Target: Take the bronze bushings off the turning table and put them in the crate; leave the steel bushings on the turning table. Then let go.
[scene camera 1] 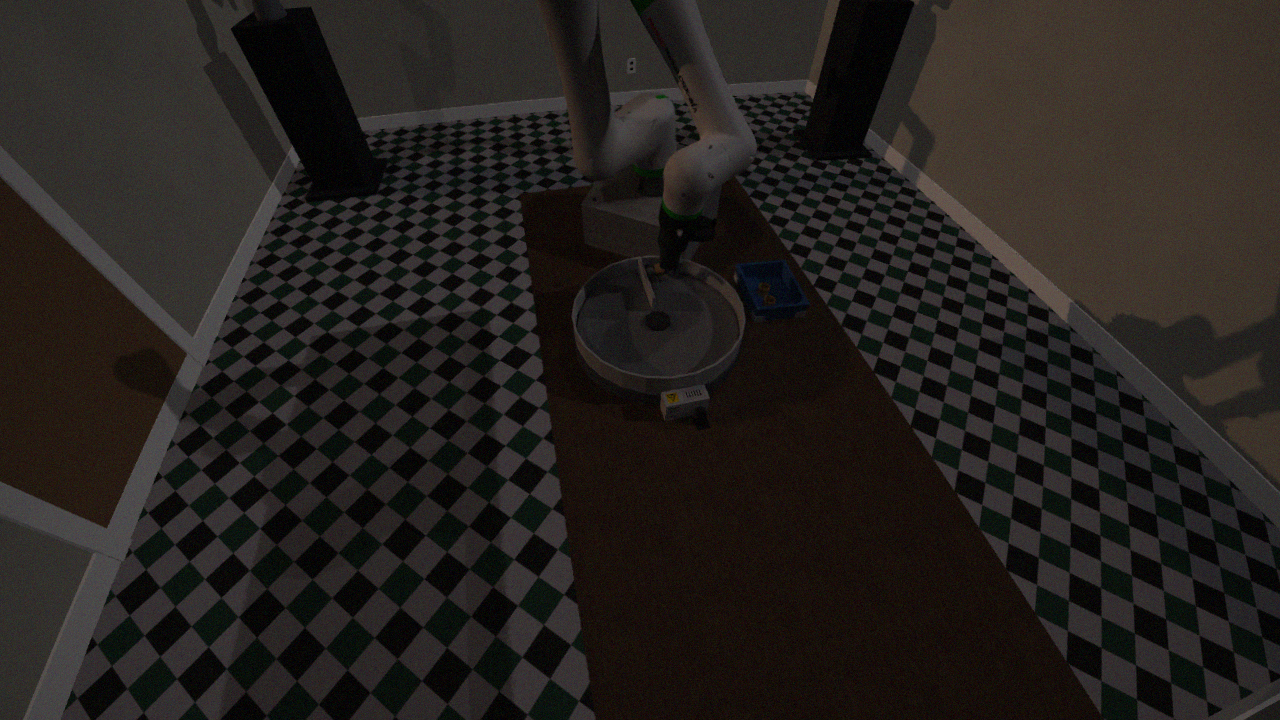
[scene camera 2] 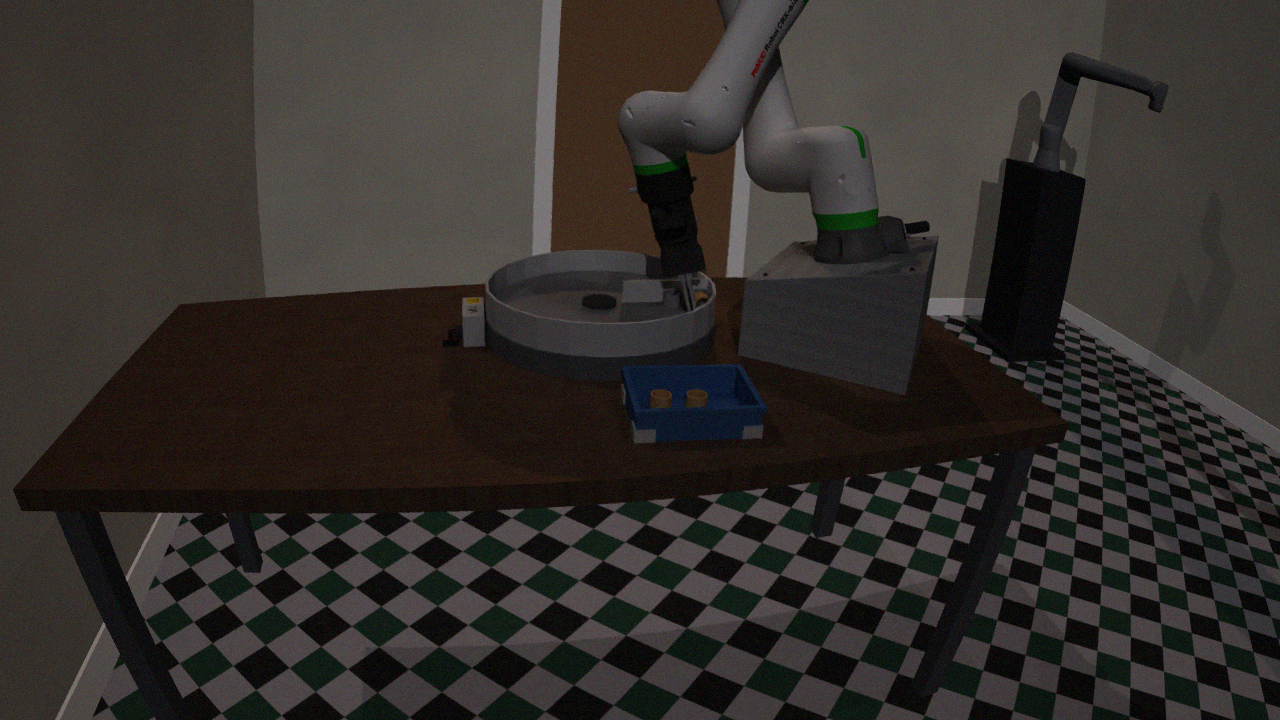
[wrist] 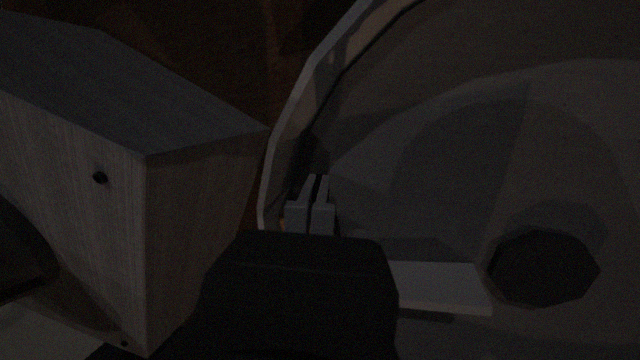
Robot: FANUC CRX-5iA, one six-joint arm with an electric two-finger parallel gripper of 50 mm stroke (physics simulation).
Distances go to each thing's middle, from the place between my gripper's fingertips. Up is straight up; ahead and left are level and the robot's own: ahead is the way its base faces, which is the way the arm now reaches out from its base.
The grey turning table [scene camera 2: 580,314] is 180 mm ahead of my hand, 70 mm to the right of it and 20 mm below it. Also, from my hand: blue crate [scene camera 2: 734,409]: 60 mm ahead, 270 mm to the left, 50 mm below.
